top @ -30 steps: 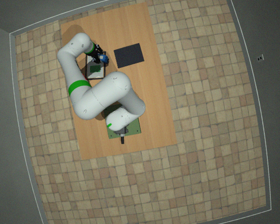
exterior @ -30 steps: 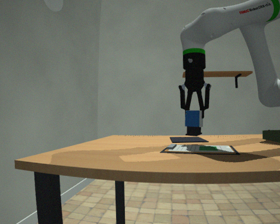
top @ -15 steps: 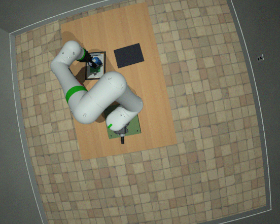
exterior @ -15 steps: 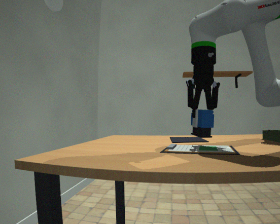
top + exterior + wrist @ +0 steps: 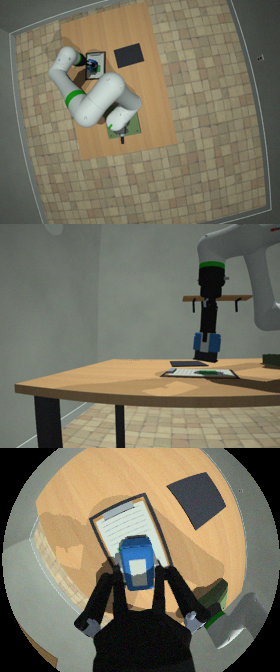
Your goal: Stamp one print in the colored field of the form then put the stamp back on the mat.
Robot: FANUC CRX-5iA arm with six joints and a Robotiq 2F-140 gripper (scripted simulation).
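Right now my hand is 4 cm short of the form and 10 cm above it. Round my hand: blue stamp (2 cm below); then dark mat (9 cm ahead, 29 cm to the right, 11 cm below).
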